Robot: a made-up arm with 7 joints. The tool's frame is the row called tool.
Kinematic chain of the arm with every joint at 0, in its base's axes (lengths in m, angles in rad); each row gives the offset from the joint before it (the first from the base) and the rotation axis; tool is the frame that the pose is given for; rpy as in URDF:
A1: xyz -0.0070 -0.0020 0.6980 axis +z
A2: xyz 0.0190 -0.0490 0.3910 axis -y
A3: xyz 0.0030 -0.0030 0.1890 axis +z
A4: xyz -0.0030 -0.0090 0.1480 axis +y
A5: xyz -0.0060 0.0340 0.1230 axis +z
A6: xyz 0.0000 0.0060 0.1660 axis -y
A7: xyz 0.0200 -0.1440 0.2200 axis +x
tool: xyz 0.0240 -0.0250 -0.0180 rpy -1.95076 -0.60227 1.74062
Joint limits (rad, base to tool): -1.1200..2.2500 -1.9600..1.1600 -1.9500..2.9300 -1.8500..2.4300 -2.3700..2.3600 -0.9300..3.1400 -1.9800..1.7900
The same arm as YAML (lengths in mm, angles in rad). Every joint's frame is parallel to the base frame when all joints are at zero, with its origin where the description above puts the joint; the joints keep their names.
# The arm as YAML. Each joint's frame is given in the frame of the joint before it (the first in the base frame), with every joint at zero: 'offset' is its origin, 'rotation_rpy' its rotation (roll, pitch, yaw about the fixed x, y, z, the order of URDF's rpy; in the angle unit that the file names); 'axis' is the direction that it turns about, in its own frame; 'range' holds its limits. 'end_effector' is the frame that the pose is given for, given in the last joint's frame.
length_unit: mm
angle_unit: rad
chain:
  - id: A1
    offset: [-7.0, -2.0, 698.0]
    rotation_rpy: [0.0, 0.0, 0.0]
    axis: [0.0, 0.0, 1.0]
    range: [-1.12, 2.25]
  - id: A2
    offset: [19.0, -49.0, 391.0]
    rotation_rpy: [0.0, 0.0, 0.0]
    axis: [0.0, -1.0, 0.0]
    range: [-1.96, 1.16]
  - id: A3
    offset: [3.0, -3.0, 189.0]
    rotation_rpy: [0.0, 0.0, 0.0]
    axis: [0.0, 0.0, 1.0]
    range: [-1.95, 2.93]
  - id: A4
    offset: [-3.0, -9.0, 148.0]
    rotation_rpy: [0.0, 0.0, 0.0]
    axis: [0.0, 1.0, 0.0]
    range: [-1.85, 2.43]
  - id: A5
    offset: [-6.0, 34.0, 123.0]
    rotation_rpy: [0.0, 0.0, 0.0]
    axis: [0.0, 0.0, 1.0]
    range: [-2.37, 2.36]
  - id: A6
    offset: [0.0, 6.0, 166.0]
    rotation_rpy: [0.0, 0.0, 0.0]
    axis: [0.0, -1.0, 0.0]
    range: [-0.93, 3.14]
  - id: A7
    offset: [20.0, -144.0, 220.0]
    rotation_rpy: [0.0, 0.0, 0.0]
    axis: [1.0, 0.0, 0.0]
    range: [-1.98, 1.79]
end_effector:
  offset: [24.0, -25.0, -18.0]
  rotation_rpy: [-1.9508, -0.6023, 1.7406]

